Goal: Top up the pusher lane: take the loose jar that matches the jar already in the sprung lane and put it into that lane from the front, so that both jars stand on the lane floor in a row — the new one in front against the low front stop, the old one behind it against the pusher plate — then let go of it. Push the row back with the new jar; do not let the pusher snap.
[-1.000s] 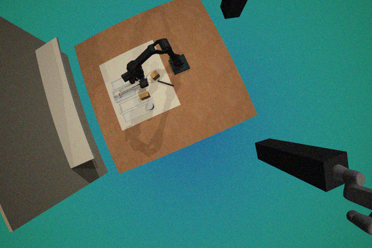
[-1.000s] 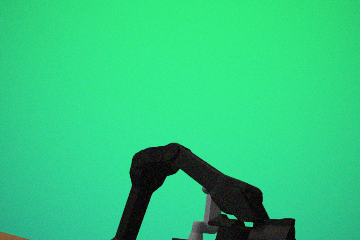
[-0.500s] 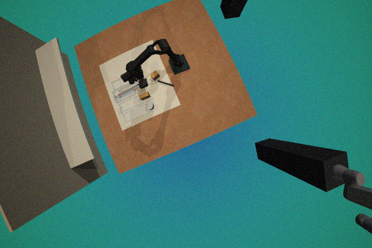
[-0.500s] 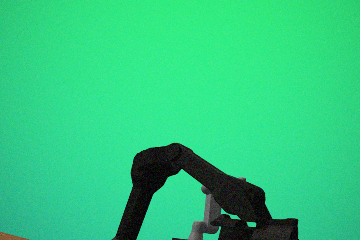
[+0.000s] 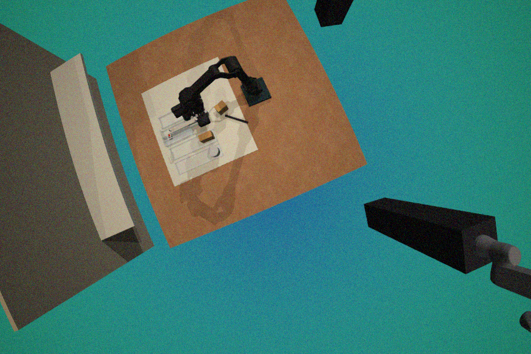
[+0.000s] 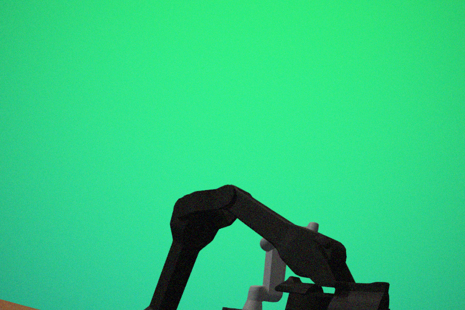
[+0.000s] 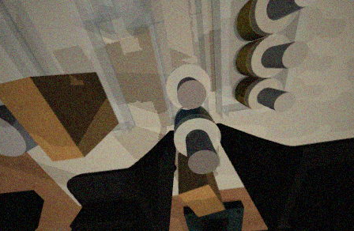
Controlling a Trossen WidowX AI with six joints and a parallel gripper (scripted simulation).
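Right now the pale mat is 70 mm ahead of my gripper tip and 60 mm below it. From my gripper tip the other things lie so: dark rod (170 mm behind, 70 mm to the left, 50 mm below).
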